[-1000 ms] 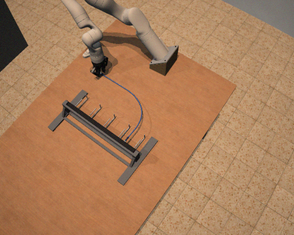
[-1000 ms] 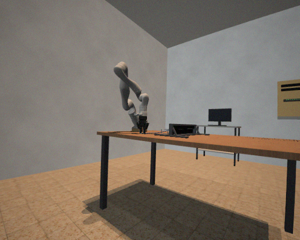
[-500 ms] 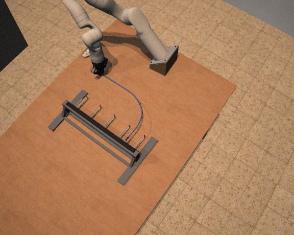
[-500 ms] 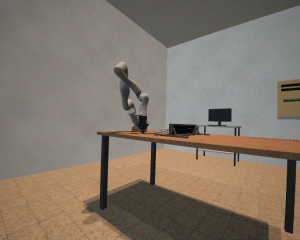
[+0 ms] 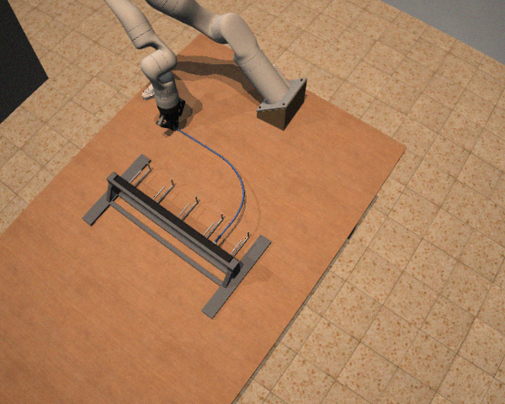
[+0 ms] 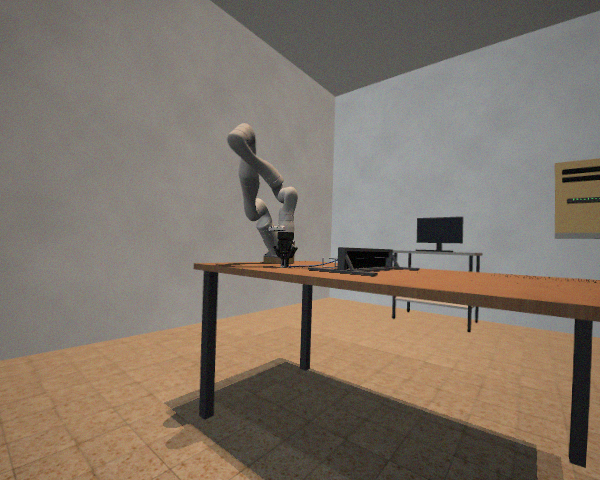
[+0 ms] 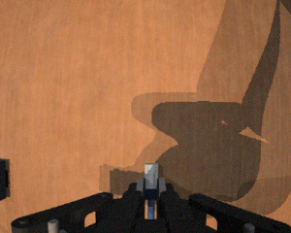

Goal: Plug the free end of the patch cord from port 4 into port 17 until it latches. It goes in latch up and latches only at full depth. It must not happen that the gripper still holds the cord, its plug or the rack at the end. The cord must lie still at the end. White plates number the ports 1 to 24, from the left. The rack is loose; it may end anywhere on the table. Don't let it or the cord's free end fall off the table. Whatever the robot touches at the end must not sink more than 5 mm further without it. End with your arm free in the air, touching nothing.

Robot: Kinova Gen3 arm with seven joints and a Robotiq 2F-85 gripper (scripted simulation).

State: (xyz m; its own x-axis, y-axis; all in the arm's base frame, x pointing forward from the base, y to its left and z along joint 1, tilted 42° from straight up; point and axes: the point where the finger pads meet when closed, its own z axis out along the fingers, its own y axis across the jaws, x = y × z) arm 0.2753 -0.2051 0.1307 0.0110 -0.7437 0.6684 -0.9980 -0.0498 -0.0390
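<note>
Right now the plug is 10 mm to the right of my hand and 10 mm below it.
</note>
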